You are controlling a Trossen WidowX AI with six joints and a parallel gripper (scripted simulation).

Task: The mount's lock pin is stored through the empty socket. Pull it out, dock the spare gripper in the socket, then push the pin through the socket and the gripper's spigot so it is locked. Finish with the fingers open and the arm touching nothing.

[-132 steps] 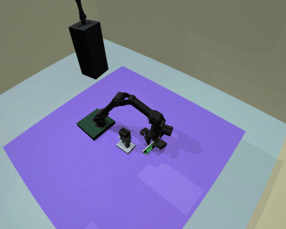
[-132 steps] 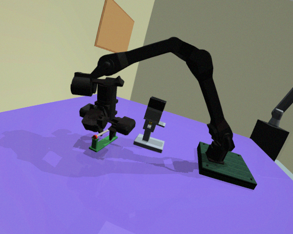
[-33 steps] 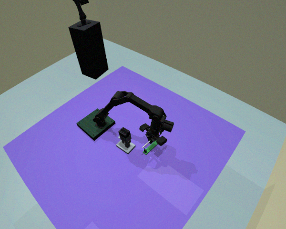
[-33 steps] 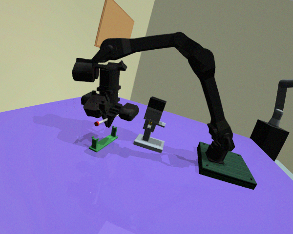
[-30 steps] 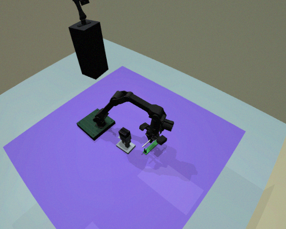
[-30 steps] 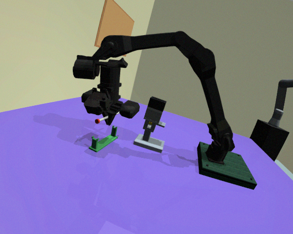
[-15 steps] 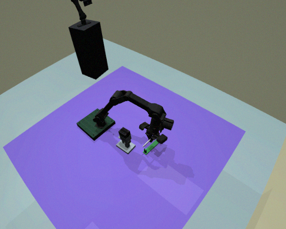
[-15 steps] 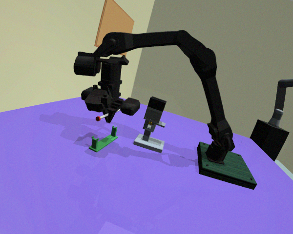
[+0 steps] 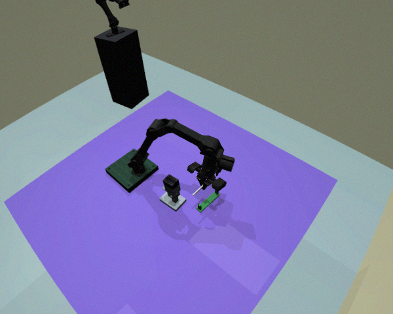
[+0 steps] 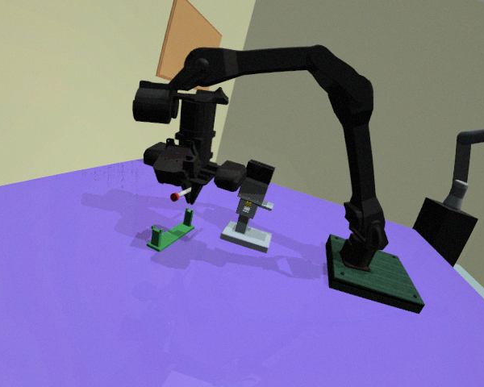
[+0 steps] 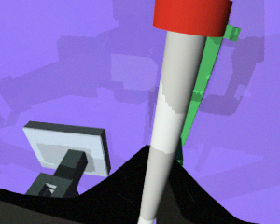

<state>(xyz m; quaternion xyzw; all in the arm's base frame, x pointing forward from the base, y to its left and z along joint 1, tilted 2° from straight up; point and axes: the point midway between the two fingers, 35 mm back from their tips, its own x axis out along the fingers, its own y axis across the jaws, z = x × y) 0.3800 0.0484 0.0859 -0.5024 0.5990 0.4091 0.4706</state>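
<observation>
The grey mount is 12 cm behind my gripper tip, 9 cm to the right of it and 3 cm below it. Also, from my gripper tip: spare gripper: 11 cm behind, 9 cm to the right, 4 cm above; then green cradle: 6 cm below, 3 cm ahead.
</observation>
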